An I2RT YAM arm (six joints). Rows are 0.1 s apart.
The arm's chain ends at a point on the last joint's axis. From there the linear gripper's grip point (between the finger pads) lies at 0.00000 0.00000 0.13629 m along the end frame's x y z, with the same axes.
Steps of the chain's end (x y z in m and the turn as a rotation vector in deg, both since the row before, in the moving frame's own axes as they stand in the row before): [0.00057, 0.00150, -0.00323, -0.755, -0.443, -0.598]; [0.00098, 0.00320, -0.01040, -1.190, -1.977, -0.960]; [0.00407, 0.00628, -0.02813, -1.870, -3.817, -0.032]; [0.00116, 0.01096, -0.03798, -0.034, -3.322, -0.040]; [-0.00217, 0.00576, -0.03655, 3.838, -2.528, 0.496]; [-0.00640, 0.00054, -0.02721, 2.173, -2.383, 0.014]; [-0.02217, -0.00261, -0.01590, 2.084, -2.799, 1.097]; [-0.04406, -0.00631, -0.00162, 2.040, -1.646, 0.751]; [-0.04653, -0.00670, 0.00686, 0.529, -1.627, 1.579]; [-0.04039, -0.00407, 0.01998, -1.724, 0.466, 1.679]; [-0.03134, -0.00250, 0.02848, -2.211, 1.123, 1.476]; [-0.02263, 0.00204, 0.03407, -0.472, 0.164, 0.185]
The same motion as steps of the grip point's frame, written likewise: [-0.00047, 0.00330, -0.00325, -0.755, -0.443, -0.598]; [-0.00370, 0.00607, -0.01051, -1.190, -1.977, -0.960]; [-0.00500, 0.01073, -0.02850, -1.870, -3.817, -0.032]; [-0.00674, 0.01104, -0.03821, -0.034, -3.322, -0.040]; [-0.00814, -0.00339, -0.03699, 3.838, -2.528, 0.496]; [-0.01206, -0.00463, -0.02743, 2.173, -2.383, 0.014]; [-0.02878, -0.00763, -0.01615, 2.084, -2.799, 1.097]; [-0.04794, -0.01119, -0.00176, 2.040, -1.646, 0.751]; [-0.05038, -0.00801, 0.00680, 0.529, -1.627, 1.579]; [-0.03934, 0.00005, 0.01991, -1.724, 0.466, 1.679]; [-0.02874, 0.00279, 0.02835, -2.211, 1.123, 1.476]; [-0.02224, 0.00316, 0.03406, -0.472, 0.164, 0.185]
